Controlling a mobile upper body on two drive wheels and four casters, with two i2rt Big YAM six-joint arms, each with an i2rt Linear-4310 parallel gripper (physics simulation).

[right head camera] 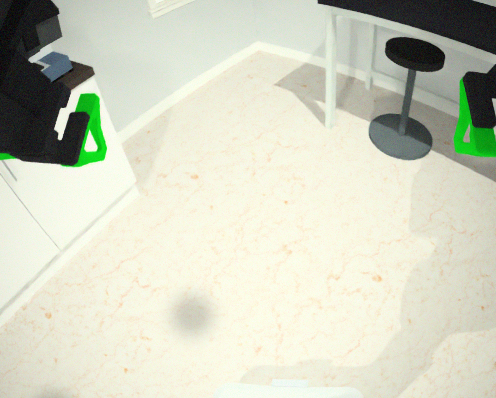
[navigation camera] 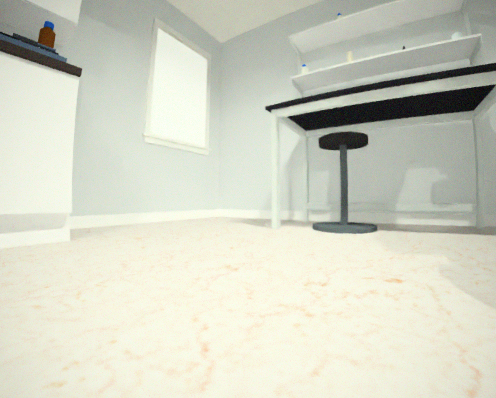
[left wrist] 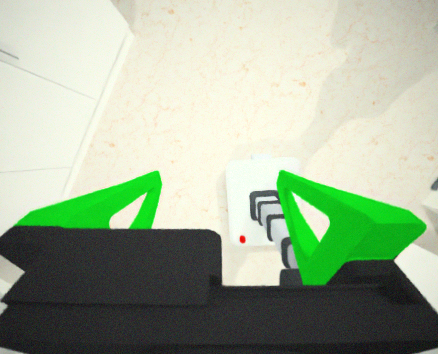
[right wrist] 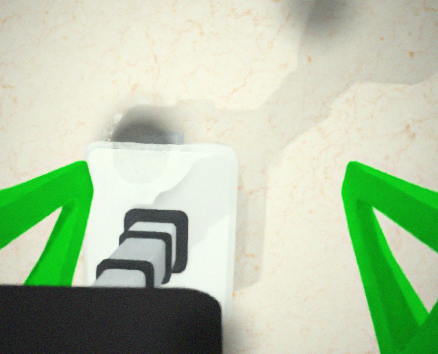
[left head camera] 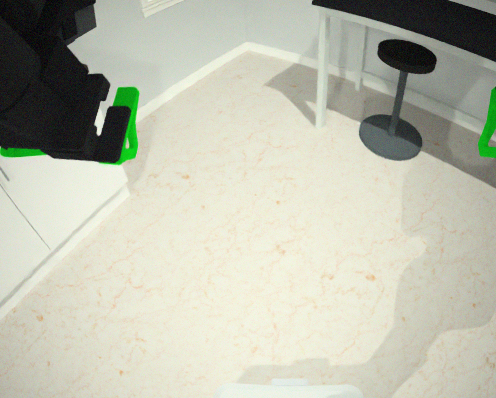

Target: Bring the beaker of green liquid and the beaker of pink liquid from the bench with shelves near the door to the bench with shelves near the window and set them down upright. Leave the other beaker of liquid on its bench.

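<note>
A bench with shelves, its top black (left head camera: 425, 17) (right head camera: 430, 20) (navigation camera: 380, 86), stands to the right of the window (navigation camera: 180, 90) in the navigation view. It is at the upper right in both head views. Beakers of green, pink or other liquid cannot be made out in these views. My left gripper (left wrist: 219, 177) is open, with floor showing between its fingers. My right gripper (right wrist: 217, 175) is open, with floor and part of my white base between its fingers. Both hang away from the bench and hold nothing.
A black stool (left head camera: 406, 56) (right head camera: 415, 54) (navigation camera: 343, 141) stands at the bench's front. A white cabinet (left head camera: 90, 190) (right head camera: 100, 185) (left wrist: 50, 105) (navigation camera: 35, 140) is on the left, with a brown blue-capped bottle (navigation camera: 47, 37) on top. Small items stand on the shelves. My white base (left wrist: 240, 175) (right wrist: 210, 200) shows below.
</note>
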